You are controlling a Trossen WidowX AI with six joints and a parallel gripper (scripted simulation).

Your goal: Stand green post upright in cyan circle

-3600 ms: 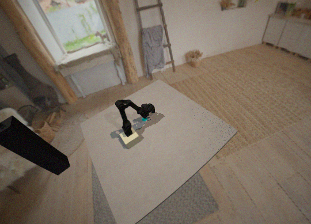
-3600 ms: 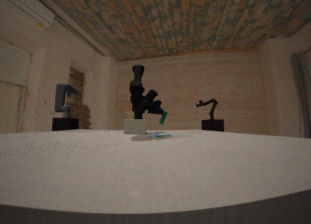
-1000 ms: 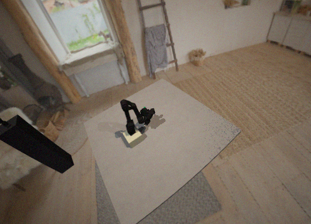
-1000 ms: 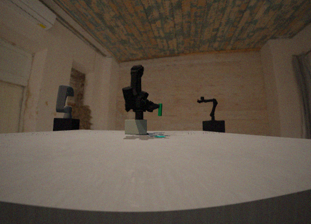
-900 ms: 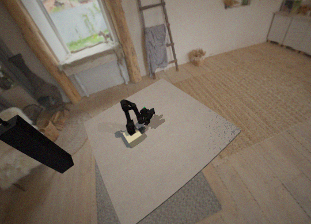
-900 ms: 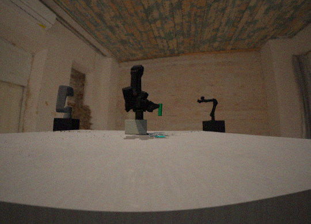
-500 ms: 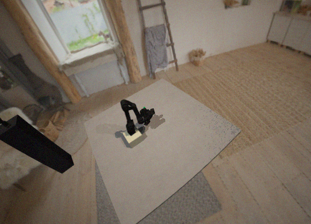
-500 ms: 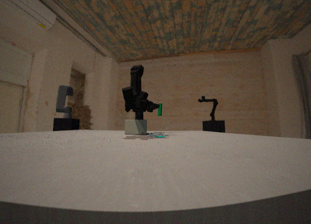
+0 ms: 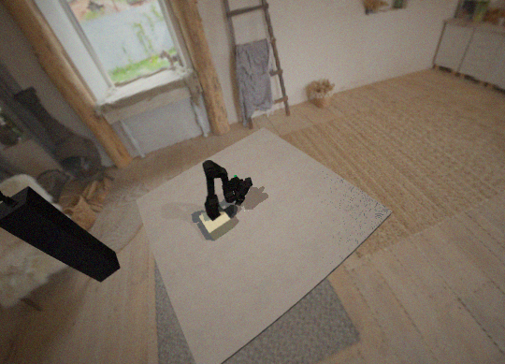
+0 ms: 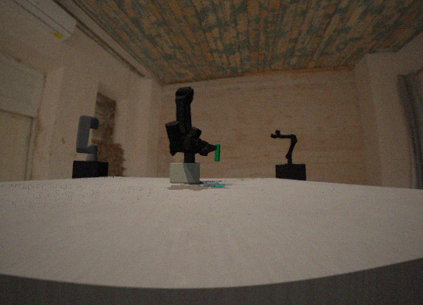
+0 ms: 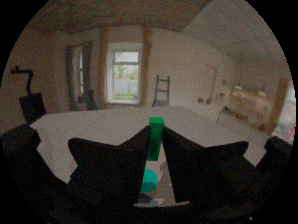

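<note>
The cyan circle is 150 mm below my gripper tip. From my gripper tip the other things lie so: green post (20 mm below).
</note>
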